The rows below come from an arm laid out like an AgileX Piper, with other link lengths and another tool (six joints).
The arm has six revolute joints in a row. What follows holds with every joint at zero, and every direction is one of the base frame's.
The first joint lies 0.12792 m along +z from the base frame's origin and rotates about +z.
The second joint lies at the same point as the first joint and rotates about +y.
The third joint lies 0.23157 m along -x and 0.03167 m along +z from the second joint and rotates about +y.
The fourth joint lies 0.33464 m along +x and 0.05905 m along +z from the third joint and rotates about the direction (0.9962, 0, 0.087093).
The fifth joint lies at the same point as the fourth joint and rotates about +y.
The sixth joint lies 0.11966 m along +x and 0.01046 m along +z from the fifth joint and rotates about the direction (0.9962, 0, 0.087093).
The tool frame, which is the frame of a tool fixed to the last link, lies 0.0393 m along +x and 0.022 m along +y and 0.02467 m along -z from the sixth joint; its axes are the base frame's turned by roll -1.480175, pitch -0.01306 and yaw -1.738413 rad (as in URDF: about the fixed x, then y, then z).
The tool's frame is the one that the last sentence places.
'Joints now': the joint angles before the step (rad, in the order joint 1, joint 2, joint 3, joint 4, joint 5, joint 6). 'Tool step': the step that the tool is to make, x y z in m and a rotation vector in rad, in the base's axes. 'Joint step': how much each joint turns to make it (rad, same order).
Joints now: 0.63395 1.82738 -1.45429 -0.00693 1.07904 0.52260
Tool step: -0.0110 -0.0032 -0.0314 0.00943 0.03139 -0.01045
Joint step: 0.00006 0.00009 0.09687 0.02774 -0.07725 0.00092
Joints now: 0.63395 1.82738 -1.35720 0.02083 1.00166 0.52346
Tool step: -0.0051 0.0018 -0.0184 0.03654 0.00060 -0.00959
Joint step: 0.00003 0.00019 0.06166 0.03564 -0.08282 -0.00778
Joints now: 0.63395 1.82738 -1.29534 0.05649 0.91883 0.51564
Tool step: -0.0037 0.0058 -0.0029 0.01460 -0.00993 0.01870
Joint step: 0.01370 0.00006 0.01091 0.00984 -0.02717 -0.01106
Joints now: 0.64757 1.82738 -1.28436 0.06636 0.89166 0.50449
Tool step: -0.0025 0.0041 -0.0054 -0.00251 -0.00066 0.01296
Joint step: 0.01193 0.01304 -0.00009 -0.00208 -0.01193 -0.00082
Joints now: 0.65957 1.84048 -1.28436 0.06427 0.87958 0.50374
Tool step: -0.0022 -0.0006 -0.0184 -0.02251 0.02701 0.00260
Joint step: 0.00247 0.04318 -0.00003 -0.00106 -0.00802 -0.00008
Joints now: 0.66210 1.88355 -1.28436 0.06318 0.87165 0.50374
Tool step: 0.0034 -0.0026 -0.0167 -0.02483 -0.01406 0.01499
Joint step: 0.00002 0.03748 0.00029 -0.03174 -0.03361 -0.00028
